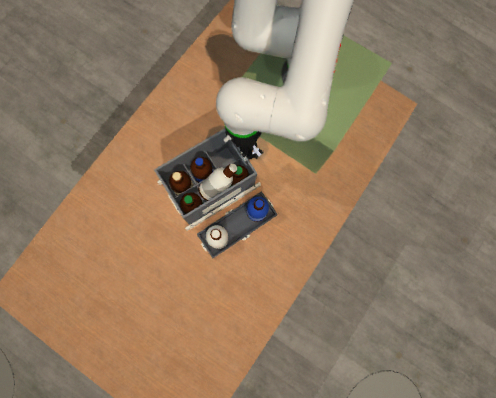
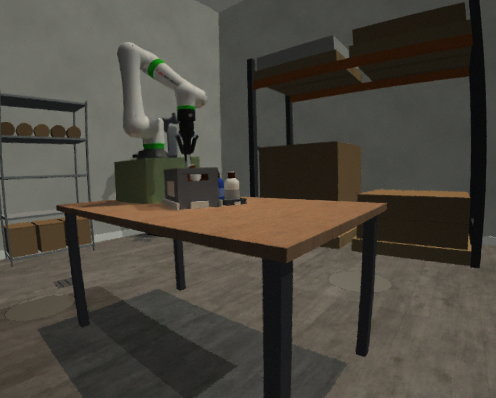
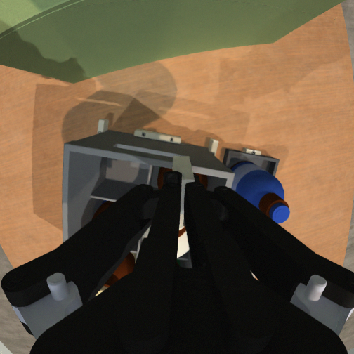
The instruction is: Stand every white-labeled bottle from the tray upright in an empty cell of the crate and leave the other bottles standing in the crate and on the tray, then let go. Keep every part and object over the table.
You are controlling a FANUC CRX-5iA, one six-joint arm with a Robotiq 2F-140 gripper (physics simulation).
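Frame: origin at the arm's base, x ahead, y left, z up, level; centimetres.
Seen in the pictures: gripper, fingertip midpoint: (image 1: pixel 246 157) (image 2: pixel 187 167).
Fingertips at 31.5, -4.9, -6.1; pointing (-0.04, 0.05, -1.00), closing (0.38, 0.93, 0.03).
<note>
Offsets run from my fingertips to a thing's top centre, as dx, dy, dz. "pt": to the spot under its first point. Level surfaces: height alone.
A white-labeled bottle (image 1: pixel 214 186) leans in the crate's @[+11.9, -4.4, -1.1] (image 1: pixel 247 185) (image 2: pixel 205 192) (image 3: pixel 80 170) tray-side middle cell, neck over a green-capped brown bottle @[+4.3, -0.8, -2.3] (image 1: pixel 241 172). Another white-labeled bottle @[+25.9, +2.2, -2.6] (image 1: pixel 217 237) (image 2: pixel 231 189) stands upright on the tray @[pt +19.0, +7.2, -18.1] (image 1: pixel 239 227) (image 3: pixel 270 164), beside a blue bottle @[+11.0, +10.2, -2.6] (image 1: pixel 257 211) (image 3: pixel 255 187) at the other end. Brown bottles with yellow @[+15.1, -17.6, -2.3] (image 1: pixel 180 182), blue @[+7.5, -13.4, -2.3] (image 1: pixel 201 169) and green @[+20.1, -10.6, -2.3] (image 1: pixel 190 203) caps stand in other crate cells. The corner cell @[pt -1.5, -11.0, -17.8] (image 1: pixel 220 156) by the robot is empty. My gripper (image 1: pixel 256 151) (image 2: pixel 188 162) (image 3: pixel 180 168) is shut and empty, low by the crate's robot-side end; contact cannot be told.
The green robot base block (image 1: pixel 320 160) (image 2: pixel 137 180) (image 3: pixel 150 45) stands beyond the crate's robot-side end. The crate and the tray stand close side by side on the wooden table @[dz -18.7] (image 1: pixel 125 260) (image 2: pixel 280 220). The arm (image 1: pixel 280 112) reaches over from the base.
</note>
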